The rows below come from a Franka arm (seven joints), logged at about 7 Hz.
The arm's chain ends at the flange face. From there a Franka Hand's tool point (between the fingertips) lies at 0.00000 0.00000 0.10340 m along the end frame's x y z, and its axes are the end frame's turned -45 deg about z.
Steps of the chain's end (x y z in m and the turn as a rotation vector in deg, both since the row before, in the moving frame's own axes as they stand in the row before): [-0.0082 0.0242 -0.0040 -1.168 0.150 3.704]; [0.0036 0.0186 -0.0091 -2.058 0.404 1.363]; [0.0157 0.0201 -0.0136 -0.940 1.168 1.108]
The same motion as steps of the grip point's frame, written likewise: [-0.0243 0.0130 -0.0040 -0.932 -0.720 3.704]; [-0.0128 0.0188 -0.0092 -1.741 -1.170 1.363]; [-0.0028 0.0280 -0.0136 -1.491 0.161 1.108]
